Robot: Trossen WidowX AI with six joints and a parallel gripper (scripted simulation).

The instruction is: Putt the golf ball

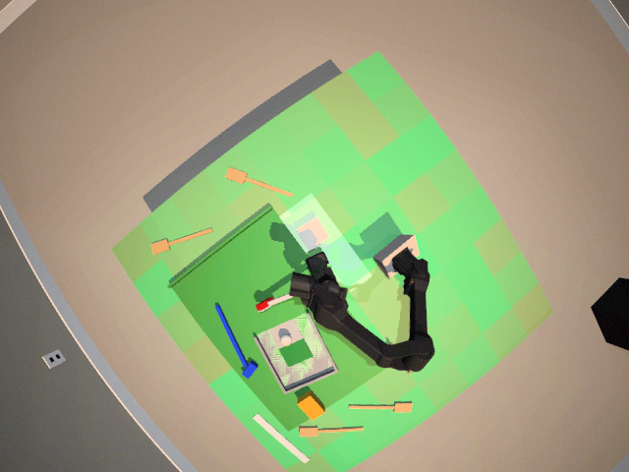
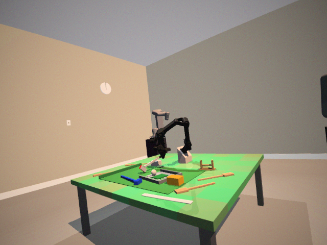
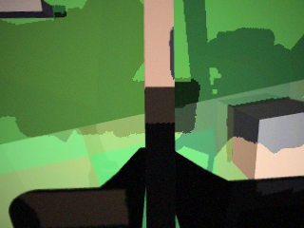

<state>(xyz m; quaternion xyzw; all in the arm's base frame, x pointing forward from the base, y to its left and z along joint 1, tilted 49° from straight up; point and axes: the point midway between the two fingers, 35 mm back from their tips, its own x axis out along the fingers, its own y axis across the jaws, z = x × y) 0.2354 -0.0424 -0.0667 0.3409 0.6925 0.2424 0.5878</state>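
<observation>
My gripper tip is now 12 cm short of the red putter, 2 cm to the left of it and 1 cm above it. The rest, counted from my gripper tip: white golf ball (24 cm ahead, 10 cm to the left, 5 cm below); beige block (5 cm behind, 15 cm to the right, 6 cm below); blue putter (41 cm ahead, 2 cm to the left, 6 cm below).
</observation>
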